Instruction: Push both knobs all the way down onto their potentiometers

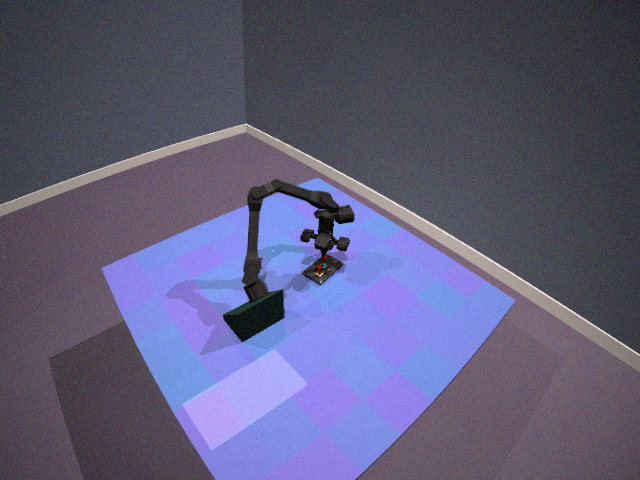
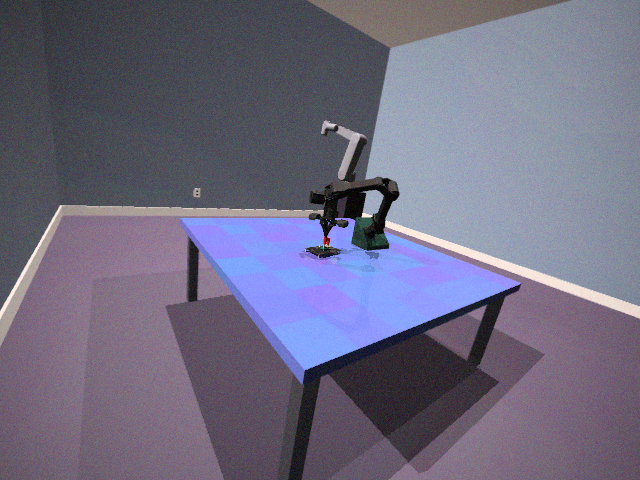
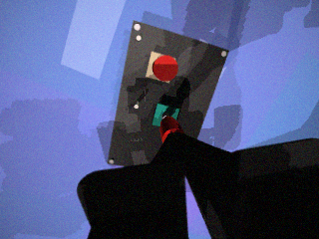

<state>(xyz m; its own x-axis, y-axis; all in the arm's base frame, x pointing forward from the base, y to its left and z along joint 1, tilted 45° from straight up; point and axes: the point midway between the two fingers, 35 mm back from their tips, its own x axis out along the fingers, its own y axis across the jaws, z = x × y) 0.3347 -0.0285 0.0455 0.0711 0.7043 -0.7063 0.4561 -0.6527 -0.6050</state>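
Now: the red knob 2 cm below my gripper tip.
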